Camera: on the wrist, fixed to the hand. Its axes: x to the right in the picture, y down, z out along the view.
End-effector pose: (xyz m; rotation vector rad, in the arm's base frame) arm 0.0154 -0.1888 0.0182 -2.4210 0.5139 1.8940
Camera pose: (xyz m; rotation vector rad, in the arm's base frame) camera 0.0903 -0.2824 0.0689 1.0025 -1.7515 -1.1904
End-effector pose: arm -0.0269 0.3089 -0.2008 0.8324 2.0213 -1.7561
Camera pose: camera 0.0418 0.4136 -0.2361 1.5984 0.6038 -0.8207
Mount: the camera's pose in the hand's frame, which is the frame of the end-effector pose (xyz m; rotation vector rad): -0.0100 0.0773 -0.1042 0.0767 -0.1143 1.5867
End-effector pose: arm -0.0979 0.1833 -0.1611 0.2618 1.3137 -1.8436
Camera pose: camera -0.0653 0.2698 -0.2527 0.8937 0.5184 -0.5066
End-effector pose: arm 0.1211 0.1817 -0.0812 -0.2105 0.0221 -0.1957
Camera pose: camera 0.1216 0.2364 -0.1993 -0.0792 0.0614 1.3937
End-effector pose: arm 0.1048 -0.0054 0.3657 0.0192 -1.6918 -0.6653
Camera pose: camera 0.2282 0.0196 0.3984 -1.1850 -1.3014 0.6047
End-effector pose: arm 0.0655 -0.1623 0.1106 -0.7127 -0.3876 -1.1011
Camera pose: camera 0.1254 -0.2072 0.0042 -0.7374 0.1073 0.4529
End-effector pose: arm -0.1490 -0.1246 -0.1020 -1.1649 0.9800 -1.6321
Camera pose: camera -0.2315 -0.1275 -0.2026 -0.1401 1.2060 -0.2906
